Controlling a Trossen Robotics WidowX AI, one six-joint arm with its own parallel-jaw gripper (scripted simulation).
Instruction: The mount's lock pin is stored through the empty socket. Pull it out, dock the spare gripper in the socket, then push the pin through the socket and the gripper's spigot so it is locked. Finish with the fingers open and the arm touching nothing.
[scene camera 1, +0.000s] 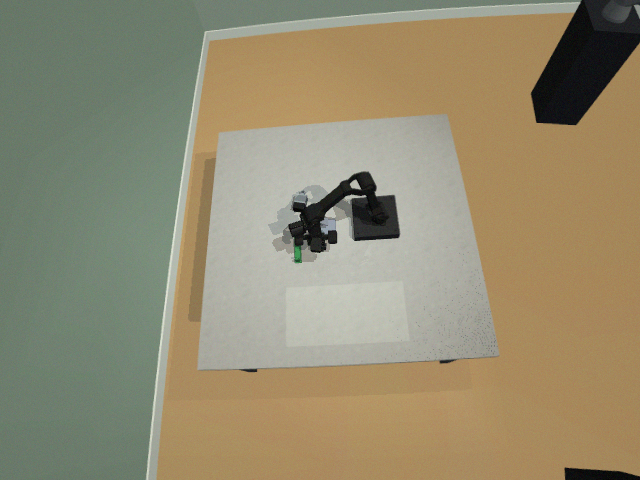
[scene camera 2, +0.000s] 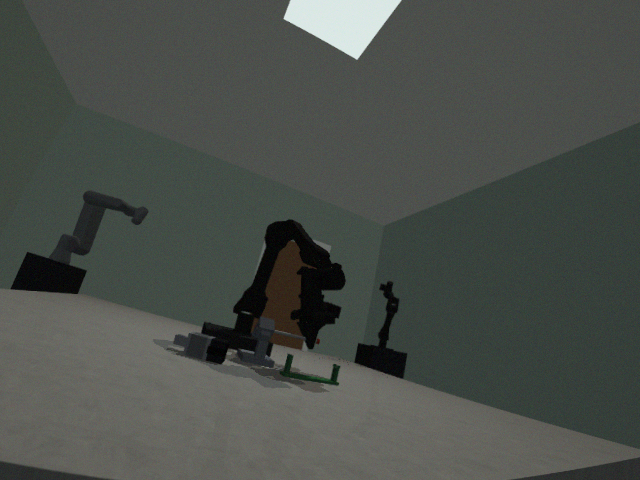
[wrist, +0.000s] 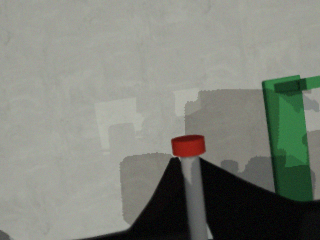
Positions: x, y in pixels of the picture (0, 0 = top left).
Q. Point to a spare gripper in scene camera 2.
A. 197, 345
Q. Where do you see my gripper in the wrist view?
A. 183, 163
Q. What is my gripper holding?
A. A lock pin.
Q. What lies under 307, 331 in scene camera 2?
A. My gripper.
